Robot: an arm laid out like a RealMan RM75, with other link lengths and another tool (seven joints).
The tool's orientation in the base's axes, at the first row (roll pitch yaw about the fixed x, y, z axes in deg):
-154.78, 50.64, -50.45
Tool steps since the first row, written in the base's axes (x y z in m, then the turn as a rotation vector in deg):
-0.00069, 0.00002, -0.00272, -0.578, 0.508, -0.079
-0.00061, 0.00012, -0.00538, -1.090, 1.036, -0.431
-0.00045, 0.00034, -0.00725, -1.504, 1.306, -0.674
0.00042, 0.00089, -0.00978, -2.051, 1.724, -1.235
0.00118, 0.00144, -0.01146, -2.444, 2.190, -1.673
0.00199, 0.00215, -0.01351, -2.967, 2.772, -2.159
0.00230, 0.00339, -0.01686, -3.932, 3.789, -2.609
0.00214, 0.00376, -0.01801, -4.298, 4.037, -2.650
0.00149, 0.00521, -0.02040, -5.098, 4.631, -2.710
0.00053, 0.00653, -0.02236, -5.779, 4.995, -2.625
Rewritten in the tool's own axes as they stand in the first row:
0.00181, 0.00135, 0.00166, -0.421, 0.382, 0.525
0.00385, 0.00197, 0.00326, -0.614, 0.772, 1.214
0.00526, 0.00226, 0.00449, -0.725, 1.126, 1.621
0.00730, 0.00198, 0.00628, -0.716, 1.640, 2.346
0.00863, 0.00156, 0.00760, -0.764, 1.964, 3.021
0.01020, 0.00115, 0.00926, -0.884, 2.383, 3.833
0.01231, 0.00138, 0.01215, -1.423, 3.053, 5.028
0.01295, 0.00171, 0.01313, -1.661, 3.316, 5.295
0.01383, 0.00248, 0.01575, -2.228, 3.867, 5.905
0.01431, 0.00346, 0.01806, -2.747, 4.344, 6.231

